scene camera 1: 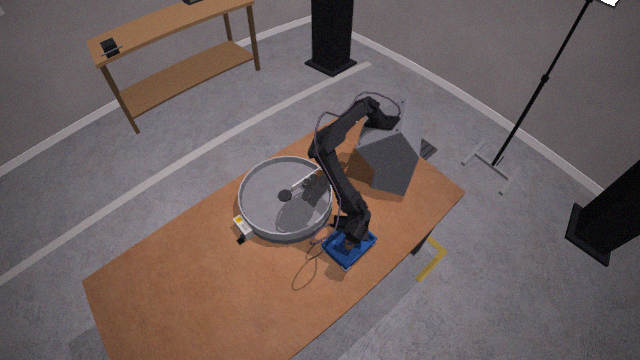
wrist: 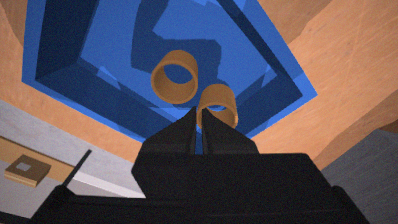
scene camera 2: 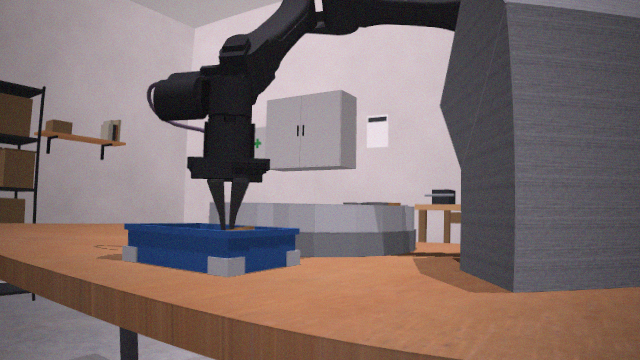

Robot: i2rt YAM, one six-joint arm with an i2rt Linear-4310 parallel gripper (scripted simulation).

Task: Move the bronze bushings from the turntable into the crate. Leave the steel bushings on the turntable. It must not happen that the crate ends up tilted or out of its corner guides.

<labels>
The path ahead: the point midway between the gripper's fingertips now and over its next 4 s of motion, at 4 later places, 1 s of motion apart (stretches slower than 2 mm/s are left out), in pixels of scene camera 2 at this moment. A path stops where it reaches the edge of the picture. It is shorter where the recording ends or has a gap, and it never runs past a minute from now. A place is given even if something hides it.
The gripper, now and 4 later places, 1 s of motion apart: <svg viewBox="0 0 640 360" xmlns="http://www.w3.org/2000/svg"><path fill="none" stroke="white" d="M227 238L225 239L226 241L229 235L227 176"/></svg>
</labels>
